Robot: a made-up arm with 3 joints. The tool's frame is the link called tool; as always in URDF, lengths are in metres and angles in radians.
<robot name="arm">
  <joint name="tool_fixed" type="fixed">
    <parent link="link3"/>
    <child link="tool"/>
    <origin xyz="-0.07 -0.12 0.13" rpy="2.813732 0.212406 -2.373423"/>
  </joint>
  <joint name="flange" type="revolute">
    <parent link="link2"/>
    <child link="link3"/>
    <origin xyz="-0.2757 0.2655 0.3" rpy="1.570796 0 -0.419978"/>
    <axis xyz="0 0 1"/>
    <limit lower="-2" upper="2.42"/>
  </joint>
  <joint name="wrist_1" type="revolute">
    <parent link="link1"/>
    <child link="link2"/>
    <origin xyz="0.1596 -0.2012 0.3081" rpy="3.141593 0.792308 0"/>
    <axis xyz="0 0 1"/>
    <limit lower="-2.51" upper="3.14"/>
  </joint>
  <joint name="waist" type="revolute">
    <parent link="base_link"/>
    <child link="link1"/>
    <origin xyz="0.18 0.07 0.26" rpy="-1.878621 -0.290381 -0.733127"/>
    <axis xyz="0 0 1"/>
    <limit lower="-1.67" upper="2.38"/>
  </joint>
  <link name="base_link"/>
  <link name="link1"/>
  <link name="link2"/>
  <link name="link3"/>
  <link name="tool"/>
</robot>
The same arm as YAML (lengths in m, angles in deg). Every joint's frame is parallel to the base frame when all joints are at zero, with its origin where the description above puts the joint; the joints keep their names.
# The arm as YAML. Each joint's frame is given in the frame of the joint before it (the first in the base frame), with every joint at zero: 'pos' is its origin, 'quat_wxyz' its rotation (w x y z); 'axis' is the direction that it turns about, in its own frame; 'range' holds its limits. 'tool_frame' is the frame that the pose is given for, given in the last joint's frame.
length_unit: m
angle_unit: deg
joints:
  - joint: waist
    pos: [0.18, 0.07, 0.26]
    quat_wxyz: [1.0, 0.0, 0.0, 0.0]
    axis: [0.702204, 0.650104, -0.290302]
    range: [-95.68, 136.36]
  - joint: wrist_1
    pos: [0.33, 0.18, 0.14]
    quat_wxyz: [1.0, 0.0, 0.0, 0.0]
    axis: [-1.0, 0.0, 0.0]
    range: [-143.81, 179.91]
  - joint: flange
    pos: [-0.3, 0.36, 0.13]
    quat_wxyz: [1.0, 0.0, 0.0, 0.0]
    axis: [0.0, 0.0, -1.0]
    range: [-114.59, 138.66]
tool_frame:
  pos: [0.12, 0.07, -0.13]
  quat_wxyz: [0.909848, -0.108532, -0.159663, 0.367295]

